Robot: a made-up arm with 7 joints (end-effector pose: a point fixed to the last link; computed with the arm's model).
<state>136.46 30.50 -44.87 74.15 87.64 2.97 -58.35</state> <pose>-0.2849 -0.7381 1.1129 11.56 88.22 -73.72</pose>
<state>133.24 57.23 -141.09 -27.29 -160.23 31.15 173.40</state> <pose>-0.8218 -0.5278 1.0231 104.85 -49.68 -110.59</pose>
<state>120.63 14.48 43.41 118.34 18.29 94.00 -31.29</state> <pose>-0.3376 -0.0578 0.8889 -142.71 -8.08 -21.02</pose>
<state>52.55 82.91 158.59 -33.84 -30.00 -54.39 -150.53</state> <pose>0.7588 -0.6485 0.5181 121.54 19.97 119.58</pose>
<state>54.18 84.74 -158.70 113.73 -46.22 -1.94 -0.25</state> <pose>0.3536 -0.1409 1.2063 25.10 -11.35 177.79</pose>
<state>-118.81 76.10 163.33 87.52 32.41 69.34 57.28</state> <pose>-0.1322 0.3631 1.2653 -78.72 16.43 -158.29</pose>
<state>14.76 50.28 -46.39 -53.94 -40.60 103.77 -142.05</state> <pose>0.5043 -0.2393 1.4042 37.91 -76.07 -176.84</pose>
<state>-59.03 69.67 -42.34 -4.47 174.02 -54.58 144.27</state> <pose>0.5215 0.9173 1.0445 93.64 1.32 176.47</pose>
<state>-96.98 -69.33 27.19 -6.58 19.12 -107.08 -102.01</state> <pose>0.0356 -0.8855 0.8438 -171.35 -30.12 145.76</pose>
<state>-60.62 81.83 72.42 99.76 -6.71 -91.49 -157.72</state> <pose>0.7185 0.3742 0.6905 68.04 -7.31 132.66</pose>
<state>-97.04 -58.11 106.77 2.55 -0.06 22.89 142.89</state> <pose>0.2151 -0.9115 1.1839 -76.01 12.47 -131.31</pose>
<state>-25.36 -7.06 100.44 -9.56 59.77 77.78 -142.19</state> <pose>-0.2542 -0.0590 1.6444 74.39 -72.40 -45.89</pose>
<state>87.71 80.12 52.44 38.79 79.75 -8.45 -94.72</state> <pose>-0.2250 -1.0463 0.6810 -125.67 61.36 140.34</pose>
